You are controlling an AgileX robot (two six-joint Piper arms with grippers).
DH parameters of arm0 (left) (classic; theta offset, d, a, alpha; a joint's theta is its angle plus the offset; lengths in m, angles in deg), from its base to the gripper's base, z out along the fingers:
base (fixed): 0 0 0 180
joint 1: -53.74 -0.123 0 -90
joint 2: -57.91 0 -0.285 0
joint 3: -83.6 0 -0.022 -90
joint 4: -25.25 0.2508 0 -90
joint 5: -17.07 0 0.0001 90
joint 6: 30.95 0.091 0 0
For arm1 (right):
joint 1: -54.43 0.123 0 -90
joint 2: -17.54 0 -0.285 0
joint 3: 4.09 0 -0.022 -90
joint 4: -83.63 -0.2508 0 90
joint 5: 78.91 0 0.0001 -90
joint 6: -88.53 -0.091 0 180
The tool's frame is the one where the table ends.
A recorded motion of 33 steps. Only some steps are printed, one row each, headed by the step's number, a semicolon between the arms.
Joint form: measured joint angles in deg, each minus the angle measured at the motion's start. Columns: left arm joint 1, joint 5, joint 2, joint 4, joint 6, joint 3; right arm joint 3, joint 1, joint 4, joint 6, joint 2, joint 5.
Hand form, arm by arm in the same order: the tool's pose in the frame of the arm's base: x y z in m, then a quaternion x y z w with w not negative. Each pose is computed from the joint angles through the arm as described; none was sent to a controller.
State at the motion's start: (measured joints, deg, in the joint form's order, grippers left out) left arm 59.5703 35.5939 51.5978 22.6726 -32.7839 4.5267; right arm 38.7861 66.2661 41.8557 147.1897 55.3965 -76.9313
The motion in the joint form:
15: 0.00 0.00 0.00 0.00 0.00 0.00; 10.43 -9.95 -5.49 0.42 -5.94 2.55
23: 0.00 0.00 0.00 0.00 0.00 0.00; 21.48 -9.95 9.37 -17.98 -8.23 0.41
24: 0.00 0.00 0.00 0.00 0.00 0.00; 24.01 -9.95 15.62 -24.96 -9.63 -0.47
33: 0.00 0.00 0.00 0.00 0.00 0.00; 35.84 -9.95 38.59 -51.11 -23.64 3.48
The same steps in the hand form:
15: 0.0528 -0.0067 0.1745 0.01507 0.78728 -0.05990 0.61350; 0.0968 0.0085 0.3191 -0.10425 0.68871 -0.04250 0.71625
23: 0.0528 -0.0067 0.1745 0.01507 0.78728 -0.05990 0.61350; 0.0943 0.0052 0.2588 -0.07340 0.73950 -0.02913 0.66851
24: 0.0528 -0.0067 0.1745 0.01507 0.78728 -0.05990 0.61350; 0.0910 0.0041 0.2470 -0.06522 0.74301 -0.02861 0.66549
33: 0.0528 -0.0067 0.1745 0.01507 0.78728 -0.05990 0.61350; 0.0653 0.0026 0.1888 -0.04309 0.75567 -0.01222 0.65342

